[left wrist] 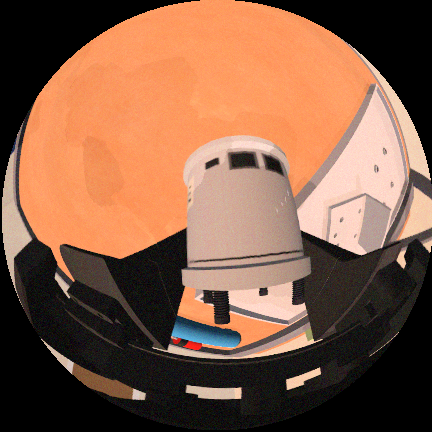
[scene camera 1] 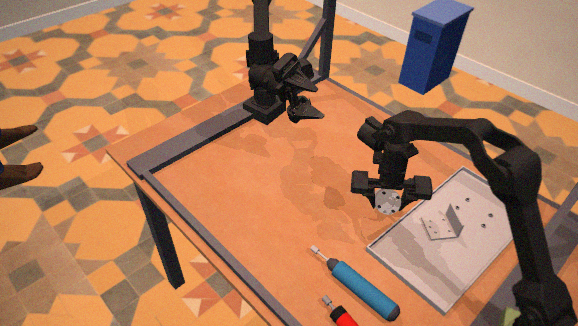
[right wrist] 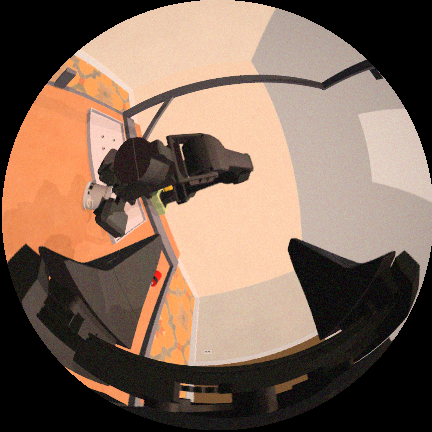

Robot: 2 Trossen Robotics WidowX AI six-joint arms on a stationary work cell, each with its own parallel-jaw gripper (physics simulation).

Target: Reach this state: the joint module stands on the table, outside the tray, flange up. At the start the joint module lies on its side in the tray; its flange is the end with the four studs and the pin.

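Frame: origin at the left arm's base, x left, y back, z up, level; metres.
Seen in the pictures: left gripper, fingertip midpoint: point(left wrist: 242, 232) point(scene camera 1: 386, 208) point(right wrist: 98, 202); right gripper, fingertip midpoint: point(scene camera 1: 320, 104) point(right wrist: 228, 243); left arm's base, link origin: point(right wrist: 162, 198); right arm's base, link origin: point(scene camera 1: 264, 101).
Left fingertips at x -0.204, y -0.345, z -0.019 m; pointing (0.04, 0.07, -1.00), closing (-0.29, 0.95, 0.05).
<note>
Offsets run from my left fingertips to a thing's top centre. "spot": to the spot under its first point.
The joint module @(dx -0.009, dy -0.005, dz +0.061 m) point(scene camera 1: 388, 201) point(left wrist: 242, 210) point(right wrist: 95, 196) is a pale grey cylinder held between the fingers of my left gripper point(left wrist: 242, 232), outside the tray @(dx -0.037, dy +0.170, dz -0.022 m) point(scene camera 1: 470, 265) point(left wrist: 370, 132) point(right wrist: 102, 122) and beside its left edge in scene camera 1. Its flange disc faces up and toward scene camera 1, so it looks tilted. In the left wrist view its black studs point to the bottom and the windowed end to the top. Its windowed end is hidden in scene camera 1; I cannot tell its gap to the table. My right gripper point(scene camera 1: 319, 103) point(right wrist: 228, 243) is open and empty, far from the module.
An angled bracket point(scene camera 1: 442, 225) point(left wrist: 345, 220) and several small dark spots are in the tray. A blue-handled tool @(spot: dx +0.239, dy +0.026, dz +0.001 m) point(scene camera 1: 365, 290) point(left wrist: 207, 334) and a red one @(dx +0.304, dy -0.008, dz -0.004 m) point(scene camera 1: 344, 316) point(right wrist: 156, 278) lie at the front. A green object @(dx +0.204, dy +0.346, dz +0.019 m) point(scene camera 1: 510, 316) point(right wrist: 159, 201) is near the left arm's base.
</note>
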